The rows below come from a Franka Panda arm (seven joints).
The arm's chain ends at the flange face. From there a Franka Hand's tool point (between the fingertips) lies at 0.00 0.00 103.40 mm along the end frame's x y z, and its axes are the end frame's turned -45 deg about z.
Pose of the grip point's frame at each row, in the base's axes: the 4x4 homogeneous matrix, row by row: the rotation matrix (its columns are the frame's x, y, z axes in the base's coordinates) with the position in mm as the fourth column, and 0 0 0 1 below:
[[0.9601 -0.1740 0.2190 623.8], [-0.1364 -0.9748 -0.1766 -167.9], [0.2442 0.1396 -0.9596 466.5], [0 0 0 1]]
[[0.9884 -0.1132 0.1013 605.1], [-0.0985 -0.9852 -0.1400 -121.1], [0.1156 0.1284 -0.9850 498.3], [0 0 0 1]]
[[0.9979 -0.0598 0.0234 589.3], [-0.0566 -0.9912 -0.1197 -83.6], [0.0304 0.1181 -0.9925 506.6], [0 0 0 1]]
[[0.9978 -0.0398 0.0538 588.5], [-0.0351 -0.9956 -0.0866 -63.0], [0.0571 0.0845 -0.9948 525.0], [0 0 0 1]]
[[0.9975 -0.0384 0.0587 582.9], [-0.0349 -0.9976 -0.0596 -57.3], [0.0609 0.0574 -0.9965 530.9], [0 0 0 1]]
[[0.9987 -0.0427 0.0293 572.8], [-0.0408 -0.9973 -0.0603 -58.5], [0.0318 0.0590 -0.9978 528.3], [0 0 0 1]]
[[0.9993 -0.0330 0.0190 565.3], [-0.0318 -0.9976 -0.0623 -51.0], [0.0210 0.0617 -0.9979 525.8], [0 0 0 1]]
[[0.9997 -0.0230 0.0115 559.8], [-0.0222 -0.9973 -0.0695 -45.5], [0.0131 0.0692 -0.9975 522.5], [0 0 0 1]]
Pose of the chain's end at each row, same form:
[[0.5559 -0.8019 0.2190 601.2], [-0.7857 -0.5928 -0.1766 -149.6], [0.2714 -0.0740 -0.9596 565.7], [0 0 0 1]]
[[0.6189 -0.7789 0.1013 594.6], [-0.7663 -0.6270 -0.1400 -106.6], [0.1725 0.0091 -0.9850 600.1], [0 0 0 1]]
[[0.6633 -0.7479 0.0234 586.9], [-0.7409 -0.6609 -0.1197 -71.2], [0.1050 0.0620 -0.9925 609.2], [0 0 0 1]]
[[0.6774 -0.7337 0.0538 582.9], [-0.7288 -0.6792 -0.0866 -54.0], [0.1001 0.0194 -0.9948 627.9], [0 0 0 1]]
[[0.6782 -0.7325 0.0587 576.8], [-0.7301 -0.6807 -0.0596 -51.1], [0.0837 -0.0025 -0.9965 633.9], [0 0 0 1]]
[[0.6760 -0.7364 0.0293 569.8], [-0.7340 -0.6763 -0.0603 -52.3], [0.0642 0.0192 -0.9978 631.5], [0 0 0 1]]
[[0.6833 -0.7299 0.0190 563.3], [-0.7279 -0.6829 -0.0623 -44.6], [0.0585 0.0288 -0.9979 629.0], [0 0 0 1]]
[[0.6906 -0.7232 0.0115 558.6], [-0.7209 -0.6895 -0.0695 -38.3], [0.0582 0.0397 -0.9975 625.6], [0 0 0 1]]

